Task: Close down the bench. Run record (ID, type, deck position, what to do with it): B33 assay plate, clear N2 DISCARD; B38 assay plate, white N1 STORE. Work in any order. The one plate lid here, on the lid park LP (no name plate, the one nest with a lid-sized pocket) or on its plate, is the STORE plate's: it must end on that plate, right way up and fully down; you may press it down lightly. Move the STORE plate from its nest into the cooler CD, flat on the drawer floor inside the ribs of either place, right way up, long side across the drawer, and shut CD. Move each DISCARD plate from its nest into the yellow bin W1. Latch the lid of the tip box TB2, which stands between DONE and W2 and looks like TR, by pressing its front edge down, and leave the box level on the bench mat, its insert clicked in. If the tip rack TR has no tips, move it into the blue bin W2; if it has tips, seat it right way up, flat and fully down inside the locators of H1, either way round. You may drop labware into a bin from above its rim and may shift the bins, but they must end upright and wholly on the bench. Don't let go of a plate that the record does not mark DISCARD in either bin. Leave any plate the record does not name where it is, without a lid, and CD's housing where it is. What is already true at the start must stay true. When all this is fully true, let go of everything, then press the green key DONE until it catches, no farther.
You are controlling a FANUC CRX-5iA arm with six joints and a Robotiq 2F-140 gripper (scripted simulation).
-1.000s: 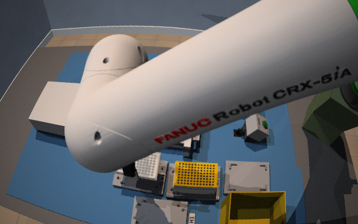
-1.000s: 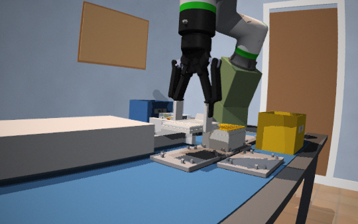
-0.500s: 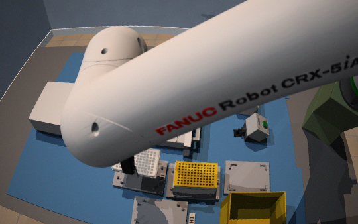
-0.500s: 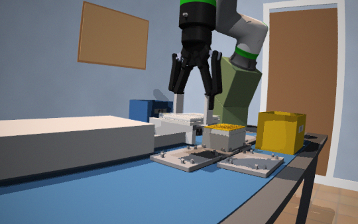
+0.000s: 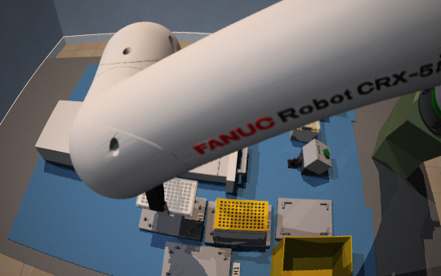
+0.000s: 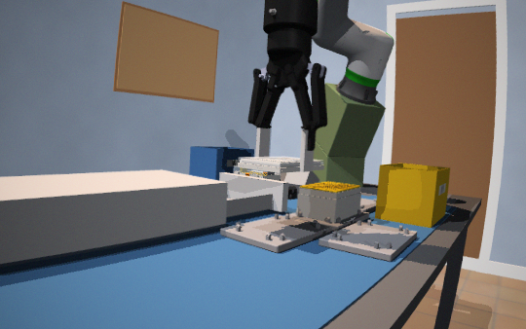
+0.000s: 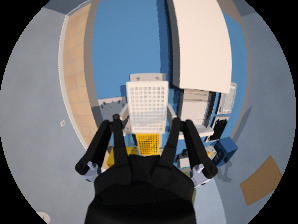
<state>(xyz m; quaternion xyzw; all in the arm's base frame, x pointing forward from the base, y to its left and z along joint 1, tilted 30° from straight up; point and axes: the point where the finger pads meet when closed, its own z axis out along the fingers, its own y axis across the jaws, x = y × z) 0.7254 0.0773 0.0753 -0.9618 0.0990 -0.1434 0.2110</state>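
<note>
Right now my hand is 40 mm past the cooler drawer, 180 mm to the left of it and 120 mm above it. From my hand the other things lie so: cooler CD (90 mm ahead, 200 mm to the right, 110 mm below); nest H1 (60 mm behind, 150 mm to the left, 130 mm below); tip rack TR (180 mm behind, 20 mm to the left, 90 mm below).
</note>
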